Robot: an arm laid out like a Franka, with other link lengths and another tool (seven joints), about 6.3 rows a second.
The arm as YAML. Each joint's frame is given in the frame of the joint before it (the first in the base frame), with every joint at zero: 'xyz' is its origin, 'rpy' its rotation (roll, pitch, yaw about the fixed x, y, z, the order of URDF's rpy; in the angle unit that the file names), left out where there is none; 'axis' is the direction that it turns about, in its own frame. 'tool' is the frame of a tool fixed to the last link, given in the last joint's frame.
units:
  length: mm
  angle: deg
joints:
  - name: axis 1
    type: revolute
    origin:
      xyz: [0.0, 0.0, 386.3]
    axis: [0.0, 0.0, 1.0]
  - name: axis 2
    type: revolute
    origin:
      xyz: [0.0, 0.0, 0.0]
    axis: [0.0, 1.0, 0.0]
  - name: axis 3
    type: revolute
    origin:
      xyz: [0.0, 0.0, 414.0]
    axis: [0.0, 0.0, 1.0]
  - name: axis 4
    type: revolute
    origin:
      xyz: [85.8, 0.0, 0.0]
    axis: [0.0, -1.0, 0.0]
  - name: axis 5
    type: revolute
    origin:
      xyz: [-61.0, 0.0, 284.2]
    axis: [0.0, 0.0, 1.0]
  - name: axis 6
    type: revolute
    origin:
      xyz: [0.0, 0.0, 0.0]
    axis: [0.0, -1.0, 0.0]
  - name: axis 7
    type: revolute
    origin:
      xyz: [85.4, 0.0, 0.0]
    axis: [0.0, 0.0, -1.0]
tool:
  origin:
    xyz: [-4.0, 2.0, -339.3]
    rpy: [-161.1, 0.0, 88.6]
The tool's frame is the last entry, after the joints.
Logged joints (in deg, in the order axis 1, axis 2, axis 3, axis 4, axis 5, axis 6, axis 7), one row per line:
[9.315, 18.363, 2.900, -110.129, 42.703, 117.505, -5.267]
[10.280, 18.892, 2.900, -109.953, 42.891, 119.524, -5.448]
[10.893, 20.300, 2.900, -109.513, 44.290, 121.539, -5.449]
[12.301, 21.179, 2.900, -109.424, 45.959, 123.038, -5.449]
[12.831, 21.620, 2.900, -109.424, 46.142, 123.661, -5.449]
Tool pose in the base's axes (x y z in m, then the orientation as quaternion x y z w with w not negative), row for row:
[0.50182, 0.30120, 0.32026, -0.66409, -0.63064, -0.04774, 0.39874]
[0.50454, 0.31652, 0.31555, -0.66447, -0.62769, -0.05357, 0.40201]
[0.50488, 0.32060, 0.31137, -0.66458, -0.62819, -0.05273, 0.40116]
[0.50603, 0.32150, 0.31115, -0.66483, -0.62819, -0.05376, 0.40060]
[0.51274, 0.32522, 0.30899, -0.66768, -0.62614, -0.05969, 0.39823]
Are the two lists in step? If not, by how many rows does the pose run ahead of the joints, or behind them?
The pose runs 2 rows ahead of the joints: the pose in row i belongs to the joints in row i + 2.
